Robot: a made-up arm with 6 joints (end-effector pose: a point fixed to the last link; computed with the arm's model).
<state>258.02 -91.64 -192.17 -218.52 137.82 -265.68</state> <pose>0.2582 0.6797 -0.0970 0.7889 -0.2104 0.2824 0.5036</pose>
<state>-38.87 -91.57 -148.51 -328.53 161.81 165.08</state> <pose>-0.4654 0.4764 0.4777 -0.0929 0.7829 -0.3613 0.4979</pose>
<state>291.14 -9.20 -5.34 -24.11 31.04 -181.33</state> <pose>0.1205 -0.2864 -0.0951 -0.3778 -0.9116 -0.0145 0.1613</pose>
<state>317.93 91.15 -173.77 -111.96 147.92 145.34</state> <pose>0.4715 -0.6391 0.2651 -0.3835 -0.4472 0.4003 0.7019</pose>
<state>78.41 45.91 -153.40 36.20 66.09 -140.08</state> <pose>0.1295 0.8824 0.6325 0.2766 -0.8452 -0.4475 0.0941</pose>
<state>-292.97 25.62 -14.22 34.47 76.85 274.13</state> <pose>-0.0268 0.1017 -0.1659 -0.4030 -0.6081 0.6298 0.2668</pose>
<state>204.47 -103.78 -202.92 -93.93 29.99 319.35</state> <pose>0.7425 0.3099 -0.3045 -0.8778 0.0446 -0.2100 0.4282</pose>
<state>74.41 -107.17 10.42 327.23 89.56 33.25</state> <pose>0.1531 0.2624 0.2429 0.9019 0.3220 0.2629 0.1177</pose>
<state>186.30 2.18 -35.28 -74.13 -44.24 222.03</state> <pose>-0.4758 -0.2267 0.1722 0.7770 0.3798 -0.4309 0.2575</pose>
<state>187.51 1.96 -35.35 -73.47 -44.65 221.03</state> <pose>-0.4725 -0.2365 0.1768 0.7678 0.3904 -0.4358 0.2609</pose>
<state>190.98 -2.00 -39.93 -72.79 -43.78 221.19</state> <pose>-0.4856 -0.2692 0.2478 0.7243 0.4190 -0.4875 0.2493</pose>
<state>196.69 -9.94 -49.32 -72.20 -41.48 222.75</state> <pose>-0.4808 -0.3217 0.4045 0.6333 0.4509 -0.5856 0.2294</pose>
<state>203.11 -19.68 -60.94 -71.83 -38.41 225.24</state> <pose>-0.4101 -0.3574 0.6083 0.5083 0.4582 -0.6961 0.2173</pose>
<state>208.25 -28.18 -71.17 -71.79 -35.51 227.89</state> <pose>-0.2958 -0.3469 0.7764 0.3912 0.4373 -0.7801 0.2172</pose>
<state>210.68 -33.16 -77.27 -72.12 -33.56 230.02</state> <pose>-0.2134 -0.3174 0.8629 0.3238 0.4126 -0.8228 0.2189</pose>
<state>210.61 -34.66 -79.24 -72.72 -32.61 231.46</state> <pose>-0.1911 -0.3033 0.8866 0.3096 0.4004 -0.8352 0.2150</pose>
